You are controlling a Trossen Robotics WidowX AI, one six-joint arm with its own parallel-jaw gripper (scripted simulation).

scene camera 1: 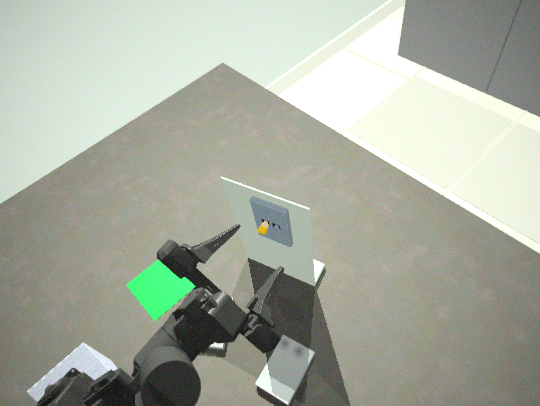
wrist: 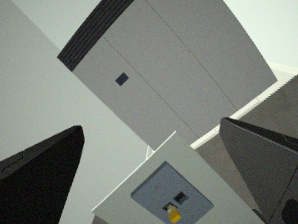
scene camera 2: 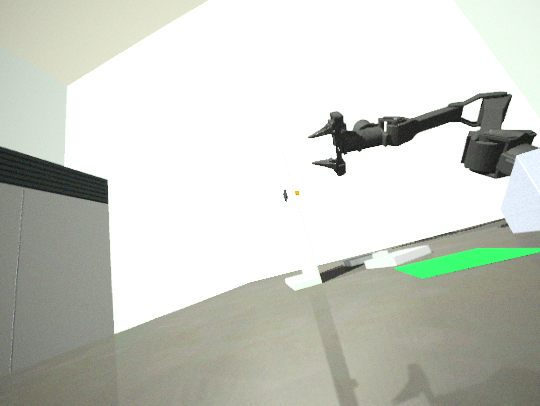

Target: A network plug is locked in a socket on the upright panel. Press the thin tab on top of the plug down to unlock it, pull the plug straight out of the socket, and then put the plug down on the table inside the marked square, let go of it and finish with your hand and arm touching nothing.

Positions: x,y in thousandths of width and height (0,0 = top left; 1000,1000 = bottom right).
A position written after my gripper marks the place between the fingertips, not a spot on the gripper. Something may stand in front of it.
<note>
My gripper (scene camera 1: 484,607) is open, holding nothing. Further things: a flat grey-white block (scene camera 2: 734,637), a faceplate (scene camera 1: 534,595) and a green marked square (scene camera 1: 292,711).
My gripper also shows in the wrist view (wrist: 515,578) and in scene camera 2 (scene camera 2: 573,371). The faceplate also shows in scene camera 2 (scene camera 2: 575,683).
</note>
